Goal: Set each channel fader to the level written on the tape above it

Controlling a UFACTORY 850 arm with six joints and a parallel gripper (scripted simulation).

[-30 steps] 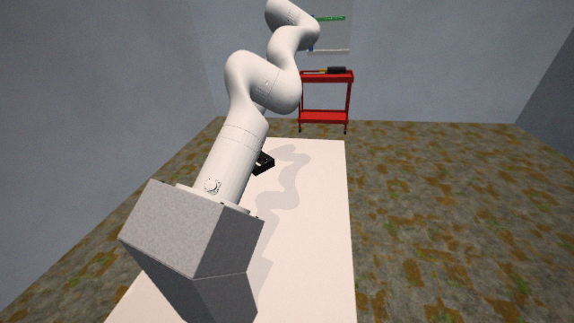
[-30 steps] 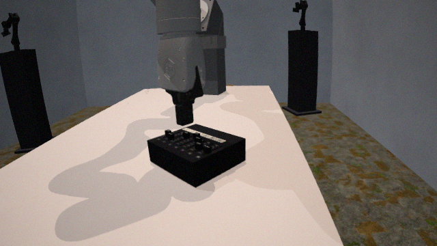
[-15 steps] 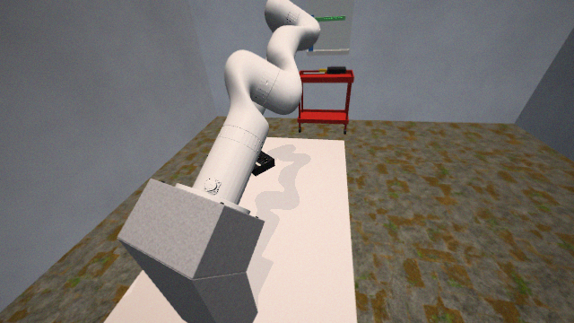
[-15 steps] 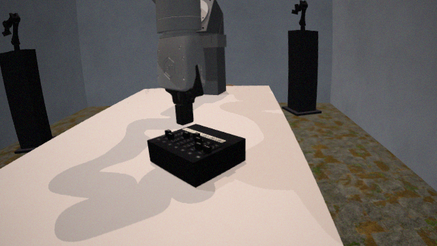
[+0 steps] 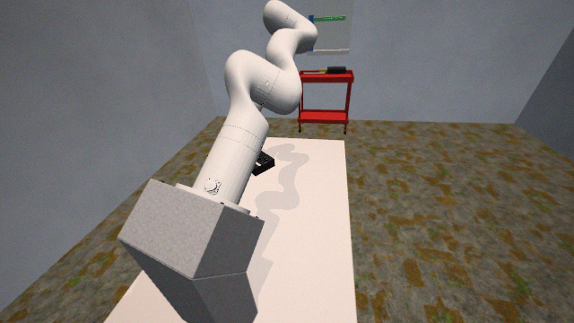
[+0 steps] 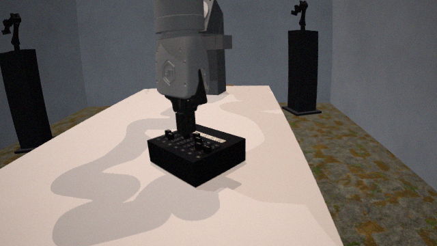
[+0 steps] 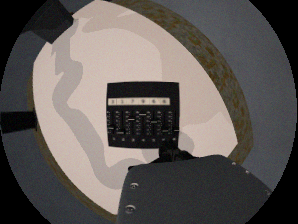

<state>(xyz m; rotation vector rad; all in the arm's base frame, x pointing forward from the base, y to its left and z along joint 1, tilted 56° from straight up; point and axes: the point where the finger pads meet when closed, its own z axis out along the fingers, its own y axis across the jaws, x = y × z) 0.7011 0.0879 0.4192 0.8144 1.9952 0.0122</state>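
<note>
Now: the fader cap 110 mm behind my hand, 30 mm to the right of it and 50 mm below it.
</note>
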